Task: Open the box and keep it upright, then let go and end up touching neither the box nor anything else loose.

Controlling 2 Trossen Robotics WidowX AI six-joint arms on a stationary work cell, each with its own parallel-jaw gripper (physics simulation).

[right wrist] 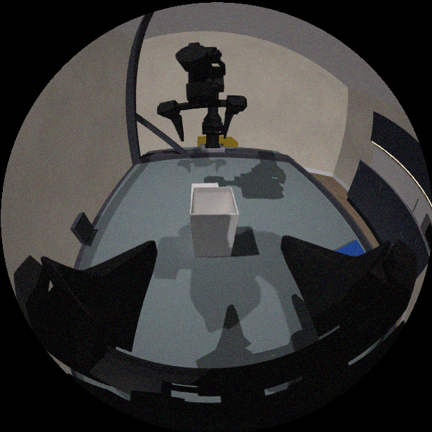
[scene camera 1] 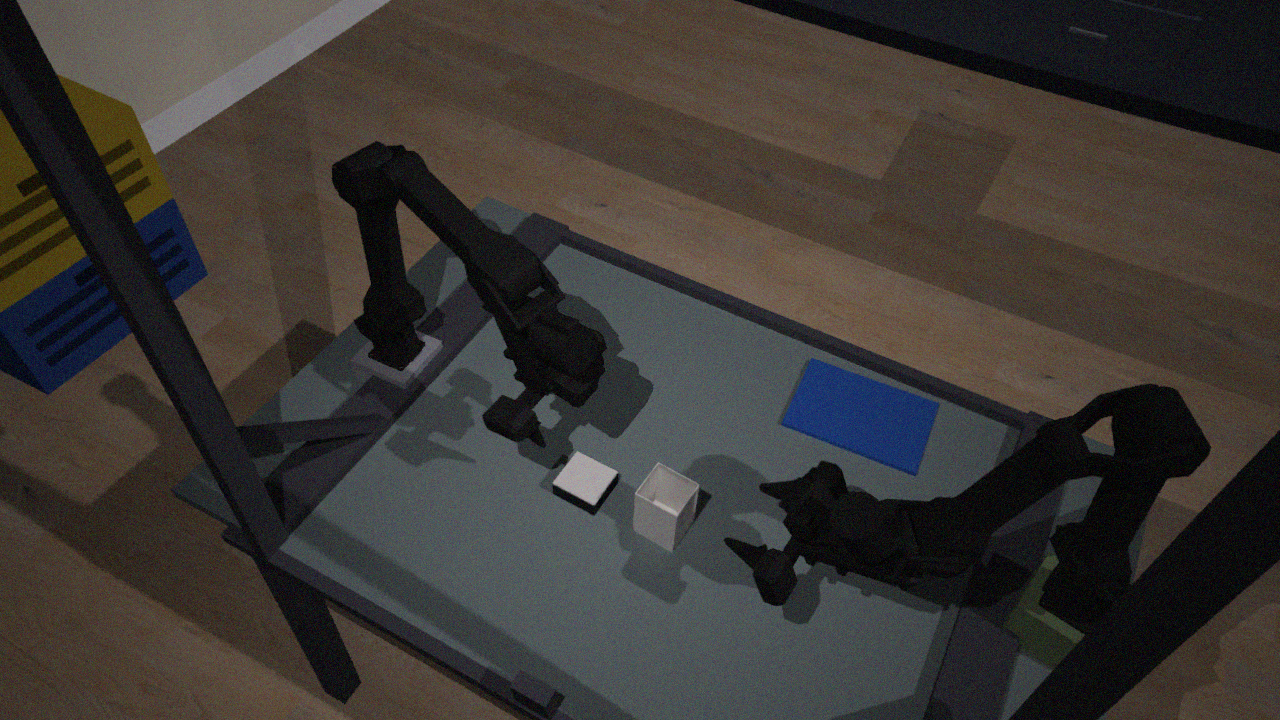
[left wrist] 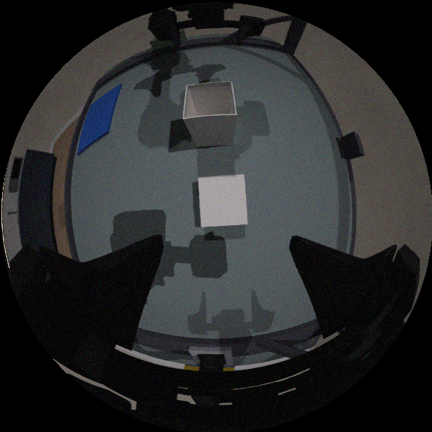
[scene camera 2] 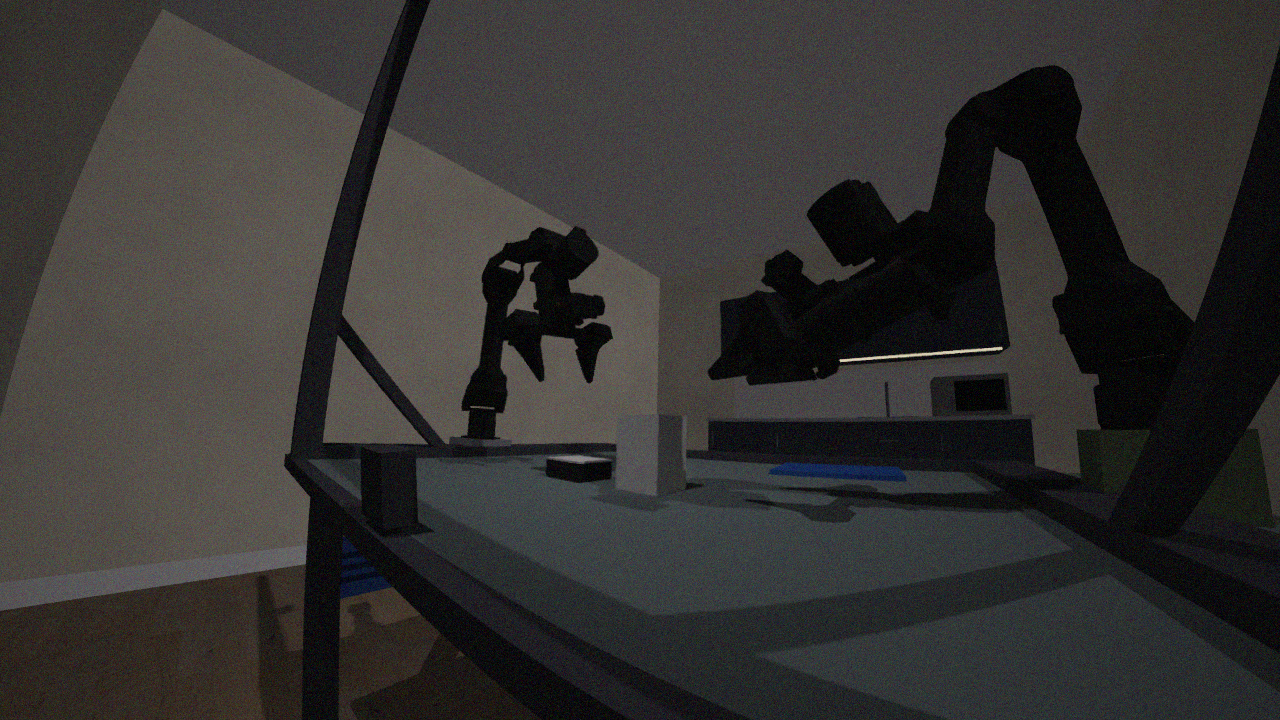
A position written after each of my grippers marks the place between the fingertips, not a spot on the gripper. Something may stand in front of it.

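My left gripper [scene camera 2: 567, 381] and my right gripper [scene camera 2: 730, 379] are visible. A flat blue panel [scene camera 1: 885, 424] is present; scene camera 2 [scene camera 2: 882, 473] and the left wrist view [left wrist: 98, 119] also show the panel. A white box [scene camera 1: 665, 504] can be seen in the right wrist view [right wrist: 213, 214] too. For a lid [scene camera 1: 584, 482], further views are scene camera 2 [scene camera 2: 579, 469] and the left wrist view [left wrist: 222, 201].
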